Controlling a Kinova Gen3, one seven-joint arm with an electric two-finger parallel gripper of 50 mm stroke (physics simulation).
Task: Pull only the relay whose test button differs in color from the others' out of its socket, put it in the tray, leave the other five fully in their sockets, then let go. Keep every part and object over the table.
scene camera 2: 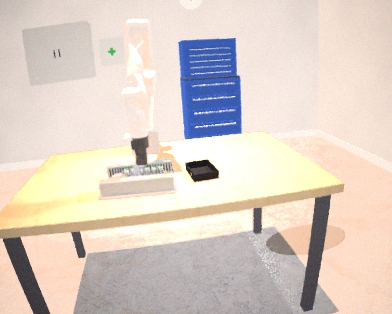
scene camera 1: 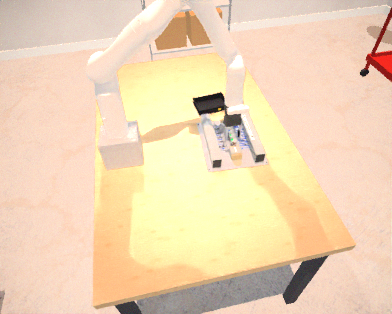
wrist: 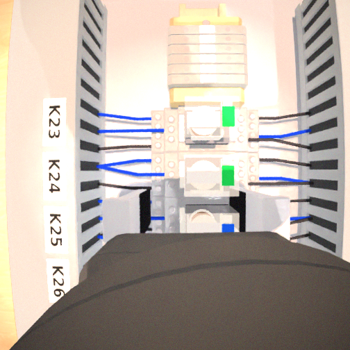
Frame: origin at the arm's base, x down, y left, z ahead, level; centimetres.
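Seen in the pictures: gripper, fingertip midpoint: point(scene camera 1: 233, 137); arm's base, link origin: point(scene camera 1: 117, 132).
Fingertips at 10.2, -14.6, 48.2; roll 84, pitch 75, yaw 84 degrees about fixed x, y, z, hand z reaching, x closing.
Observation:
Pixels of each thing's top centre, then the offset from my fingertips to it, as dx, dy, dz. "pt": a spot on its surface instead. Level surfaces: height alone.
- black tray, surface spot: point(scene camera 2: 202, 171) point(scene camera 1: 207, 105) pt +3.0, +29.3, +0.9
- panel, top centre: point(scene camera 2: 139, 181) point(scene camera 1: 230, 140) +2.2, +0.2, -1.1
- wooden table, surface height: dx +3.3
In the wrist view the relay with a blue test button point(wrist: 202, 220) sits in the row beside label K25, partly hidden by the gripper body. Two relays with green buttons, one beside K23 point(wrist: 205, 122) and one beside K24 point(wrist: 202, 177), sit in their sockets. The other relays are hidden in the wrist view. My gripper point(wrist: 189, 205) is open, its fingers low on either side of the blue-button relay, with nothing held. In scene camera 2 the gripper point(scene camera 2: 142, 163) reaches down into the panel. The black tray point(scene camera 1: 209, 104) point(scene camera 2: 202, 171) stands beside the panel.
Slotted wire ducts point(wrist: 92, 130) point(wrist: 317, 130) stand on both sides of the relay row, with blue and dark wires running to the sockets. A terminal block point(wrist: 206, 55) sits beyond the K23 relay. The panel point(scene camera 1: 225, 168) lies on the wooden table point(scene camera 1: 200, 225) point(scene camera 2: 280, 175).

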